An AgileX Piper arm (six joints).
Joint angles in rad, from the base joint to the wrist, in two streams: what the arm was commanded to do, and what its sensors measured. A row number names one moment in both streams.
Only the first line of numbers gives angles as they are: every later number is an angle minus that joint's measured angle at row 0.
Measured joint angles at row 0:
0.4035 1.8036 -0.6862 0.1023 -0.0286 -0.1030
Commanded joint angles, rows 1 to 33:
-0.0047 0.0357 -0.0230 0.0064 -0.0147 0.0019
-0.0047 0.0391 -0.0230 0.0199 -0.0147 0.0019
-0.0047 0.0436 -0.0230 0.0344 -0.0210 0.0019
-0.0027 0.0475 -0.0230 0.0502 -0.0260 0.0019
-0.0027 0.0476 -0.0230 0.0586 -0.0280 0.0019
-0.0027 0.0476 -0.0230 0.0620 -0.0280 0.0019
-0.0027 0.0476 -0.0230 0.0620 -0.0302 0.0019
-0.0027 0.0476 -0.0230 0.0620 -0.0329 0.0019
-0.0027 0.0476 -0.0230 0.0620 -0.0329 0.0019
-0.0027 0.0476 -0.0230 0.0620 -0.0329 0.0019
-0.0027 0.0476 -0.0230 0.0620 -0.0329 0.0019
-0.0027 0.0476 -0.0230 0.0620 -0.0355 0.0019
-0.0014 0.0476 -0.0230 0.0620 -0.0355 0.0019
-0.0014 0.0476 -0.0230 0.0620 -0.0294 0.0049
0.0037 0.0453 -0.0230 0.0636 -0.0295 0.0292
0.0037 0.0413 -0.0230 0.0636 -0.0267 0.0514
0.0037 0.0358 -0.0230 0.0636 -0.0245 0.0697
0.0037 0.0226 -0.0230 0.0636 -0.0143 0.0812
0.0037 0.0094 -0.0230 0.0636 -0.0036 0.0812
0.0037 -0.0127 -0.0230 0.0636 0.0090 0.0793
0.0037 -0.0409 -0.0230 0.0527 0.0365 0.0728
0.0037 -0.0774 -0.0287 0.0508 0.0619 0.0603
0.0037 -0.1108 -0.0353 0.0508 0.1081 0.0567
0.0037 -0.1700 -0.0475 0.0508 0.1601 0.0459
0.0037 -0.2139 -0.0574 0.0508 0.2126 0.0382
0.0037 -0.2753 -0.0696 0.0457 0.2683 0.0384
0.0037 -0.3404 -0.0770 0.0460 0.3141 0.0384
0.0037 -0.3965 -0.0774 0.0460 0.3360 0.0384
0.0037 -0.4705 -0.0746 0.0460 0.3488 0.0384
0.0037 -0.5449 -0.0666 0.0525 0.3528 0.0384
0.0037 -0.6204 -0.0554 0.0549 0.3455 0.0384
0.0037 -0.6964 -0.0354 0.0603 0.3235 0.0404
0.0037 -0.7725 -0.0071 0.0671 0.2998 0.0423
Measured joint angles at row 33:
0.0018 -0.5228 -0.0651 0.0571 0.3159 0.0463
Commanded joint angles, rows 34 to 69:
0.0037 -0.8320 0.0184 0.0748 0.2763 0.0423
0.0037 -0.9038 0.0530 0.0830 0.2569 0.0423
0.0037 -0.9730 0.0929 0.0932 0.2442 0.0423
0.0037 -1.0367 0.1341 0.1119 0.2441 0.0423
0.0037 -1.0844 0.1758 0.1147 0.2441 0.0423
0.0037 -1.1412 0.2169 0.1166 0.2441 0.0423
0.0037 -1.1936 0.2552 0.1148 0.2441 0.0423
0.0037 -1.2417 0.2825 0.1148 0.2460 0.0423
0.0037 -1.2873 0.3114 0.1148 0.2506 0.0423
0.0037 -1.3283 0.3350 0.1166 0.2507 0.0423
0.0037 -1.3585 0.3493 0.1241 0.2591 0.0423
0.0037 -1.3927 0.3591 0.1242 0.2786 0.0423
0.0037 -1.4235 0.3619 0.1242 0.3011 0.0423
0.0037 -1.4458 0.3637 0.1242 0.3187 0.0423
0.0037 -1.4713 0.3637 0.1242 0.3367 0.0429
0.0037 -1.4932 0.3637 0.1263 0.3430 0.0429
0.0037 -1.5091 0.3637 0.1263 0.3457 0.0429
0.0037 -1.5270 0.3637 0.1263 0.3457 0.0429
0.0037 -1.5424 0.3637 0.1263 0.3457 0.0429
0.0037 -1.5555 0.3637 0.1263 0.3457 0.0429
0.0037 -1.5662 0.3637 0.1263 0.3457 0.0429
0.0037 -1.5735 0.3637 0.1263 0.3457 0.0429
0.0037 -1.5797 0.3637 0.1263 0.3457 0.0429
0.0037 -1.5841 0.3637 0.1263 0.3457 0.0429
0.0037 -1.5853 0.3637 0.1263 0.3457 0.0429
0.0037 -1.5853 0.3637 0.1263 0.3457 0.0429
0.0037 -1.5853 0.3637 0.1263 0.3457 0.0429
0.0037 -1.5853 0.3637 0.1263 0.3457 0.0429
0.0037 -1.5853 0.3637 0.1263 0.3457 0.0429
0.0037 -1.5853 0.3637 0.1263 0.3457 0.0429
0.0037 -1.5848 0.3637 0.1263 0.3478 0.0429
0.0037 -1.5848 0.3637 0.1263 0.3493 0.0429
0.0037 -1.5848 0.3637 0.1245 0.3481 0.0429
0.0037 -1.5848 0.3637 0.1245 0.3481 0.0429
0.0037 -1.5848 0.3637 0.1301 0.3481 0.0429
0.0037 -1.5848 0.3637 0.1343 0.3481 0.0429
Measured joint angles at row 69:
0.0018 -1.5800 0.3614 0.1222 0.3511 0.0463
